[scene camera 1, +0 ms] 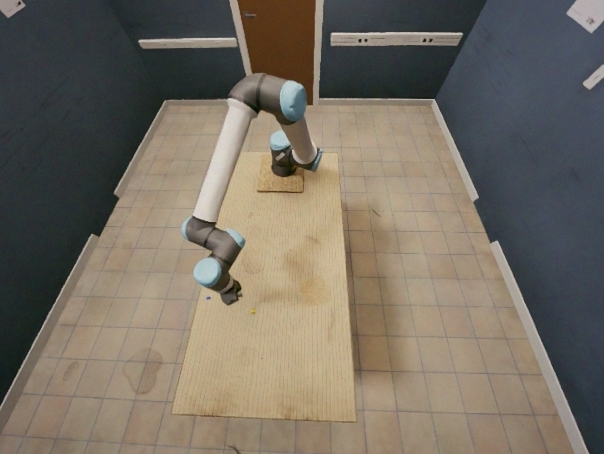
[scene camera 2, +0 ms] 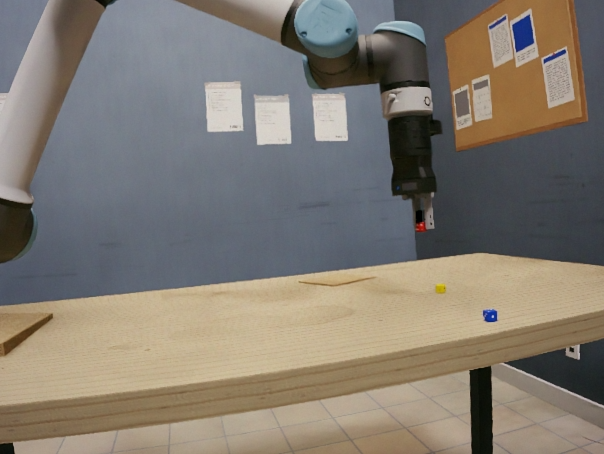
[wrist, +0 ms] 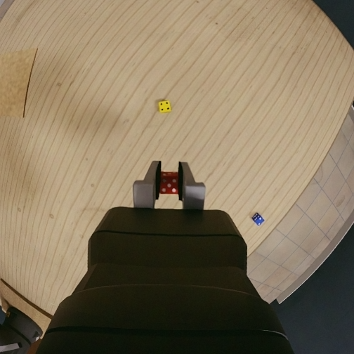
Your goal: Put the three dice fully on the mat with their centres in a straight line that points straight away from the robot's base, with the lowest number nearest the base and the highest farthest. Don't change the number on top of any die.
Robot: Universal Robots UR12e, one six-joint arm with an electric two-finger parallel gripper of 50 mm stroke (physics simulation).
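Places are measured from the arm's base along level axes (x left, y up, z ahead), in millimetres.
Where they show: gripper, fingertip midpoint: (scene camera 1: pixel 239 296) (scene camera 2: pixel 424 229); arm's base, link origin: (scene camera 1: pixel 283 166).
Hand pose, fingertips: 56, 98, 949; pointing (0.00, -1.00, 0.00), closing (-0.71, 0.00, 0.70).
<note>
Things, the pixels of their centre, and the offset from my fingertips, as dx, dy, dz. Level surfaces: height alone.
- red die, body centre: (scene camera 2: pixel 421 226) -5, +5, -5
- yellow die, body centre: (scene camera 2: pixel 440 288) (scene camera 1: pixel 253 311) +56, -123, +42
- blue die, body centre: (scene camera 2: pixel 490 315) (scene camera 1: pixel 208 298) -202, -123, +36
- thin brown mat, body centre: (scene camera 2: pixel 337 279) (scene camera 1: pixel 315 291) +351, -129, -135
- wooden table, surface height: dy -131
My gripper (scene camera 1: pixel 239 295) (scene camera 2: pixel 423 223) (wrist: pixel 169 172) is shut on the red die (scene camera 2: pixel 420 227) (wrist: pixel 169 185), held well above the table. The face of the red die towards the wrist camera shows five pips. The yellow die (scene camera 1: pixel 253 311) (scene camera 2: pixel 440 288) (wrist: pixel 164 106) lies on the table with four pips up. The blue die (scene camera 1: pixel 208 298) (scene camera 2: pixel 490 315) (wrist: pixel 258 219) lies near the table's long edge; its top number is too small to read surely. The thin brown mat (scene camera 1: pixel 315 291) (scene camera 2: pixel 337 281) (wrist: pixel 15 82) lies flat on the table, apart from both lying dice.
The wooden table (scene camera 1: pixel 280 370) (scene camera 2: pixel 200 345) (wrist: pixel 240 100) carries the arm's base plate (scene camera 1: pixel 270 186) (scene camera 2: pixel 22 327) at its far end in scene camera 1. The arm reaches out over the table's left side there. A pinboard (scene camera 2: pixel 530 100) hangs on the wall behind.
</note>
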